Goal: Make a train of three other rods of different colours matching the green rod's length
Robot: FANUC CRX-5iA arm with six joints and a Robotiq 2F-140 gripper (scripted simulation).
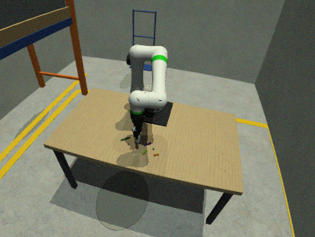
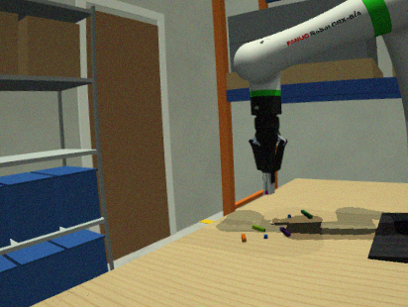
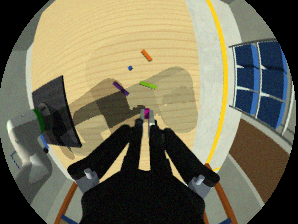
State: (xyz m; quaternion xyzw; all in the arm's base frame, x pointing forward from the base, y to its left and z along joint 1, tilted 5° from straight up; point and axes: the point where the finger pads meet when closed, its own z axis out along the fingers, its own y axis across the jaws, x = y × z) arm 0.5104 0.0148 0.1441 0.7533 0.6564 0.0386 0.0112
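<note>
Now: hand 70 mm past the green rod, 130 mm to the left of it and 130 mm above it. The rest, counted from my hand: lime rod 10 mm ahead, 60 mm to the left, 130 mm below; then purple rod 80 mm behind, 50 mm to the left, 130 mm below; then magenta rod 10 mm to the left, 30 mm below.
</note>
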